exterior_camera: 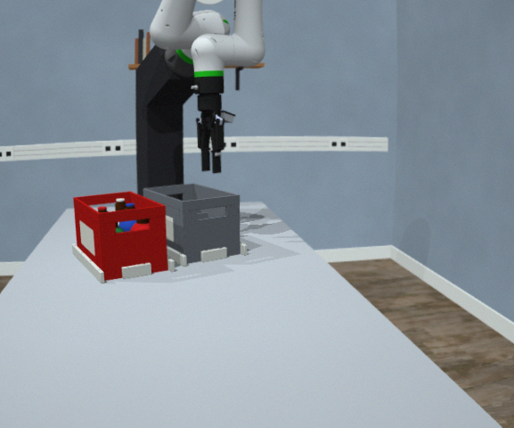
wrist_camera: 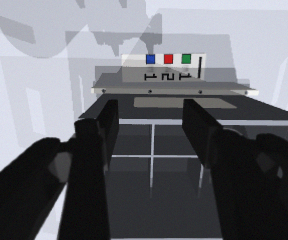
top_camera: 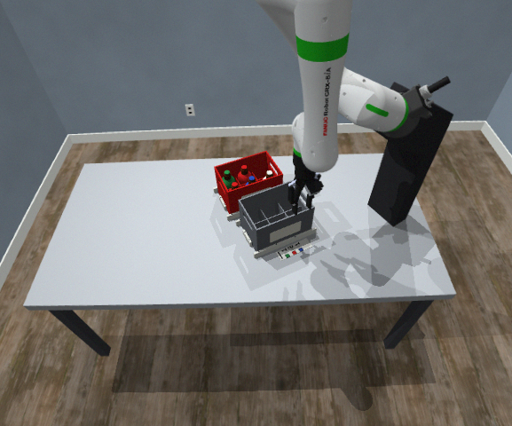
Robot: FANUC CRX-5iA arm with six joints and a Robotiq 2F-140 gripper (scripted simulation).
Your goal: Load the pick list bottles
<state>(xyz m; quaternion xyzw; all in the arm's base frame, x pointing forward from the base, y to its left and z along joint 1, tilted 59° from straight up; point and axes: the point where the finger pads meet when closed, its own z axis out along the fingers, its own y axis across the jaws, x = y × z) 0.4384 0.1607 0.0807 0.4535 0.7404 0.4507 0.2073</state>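
My hand is 40 cm short of the green-label bottle, 18 cm to the left of it and 16 cm above it. From my hand the other things lie so: white-capped bottle (23 cm to the right, 20 cm ahead, 16 cm below); pick list (25 cm below, 4 cm to the left, 1 cm ahead); grey crate (17 cm below, 12 cm ahead, 4 cm to the right).
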